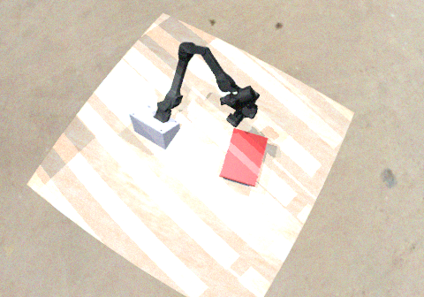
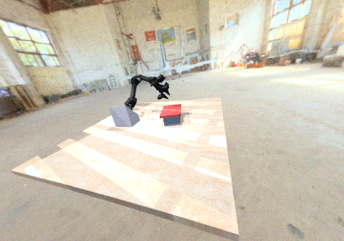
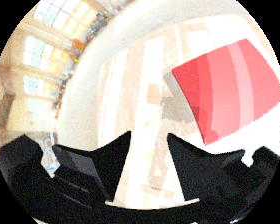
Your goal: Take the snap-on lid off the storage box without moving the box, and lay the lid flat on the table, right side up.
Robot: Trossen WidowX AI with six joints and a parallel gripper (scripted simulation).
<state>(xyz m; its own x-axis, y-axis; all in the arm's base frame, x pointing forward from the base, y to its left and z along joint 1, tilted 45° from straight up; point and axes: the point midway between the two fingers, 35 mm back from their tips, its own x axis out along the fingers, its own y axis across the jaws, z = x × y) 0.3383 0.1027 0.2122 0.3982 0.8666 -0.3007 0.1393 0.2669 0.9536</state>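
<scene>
My gripper tip is 8 cm short of the red lid, 18 cm to the left of it and 7 cm above it. From my gripper tip the other things lie so: storage box 8 cm ahead, 18 cm to the right, 12 cm below.
</scene>
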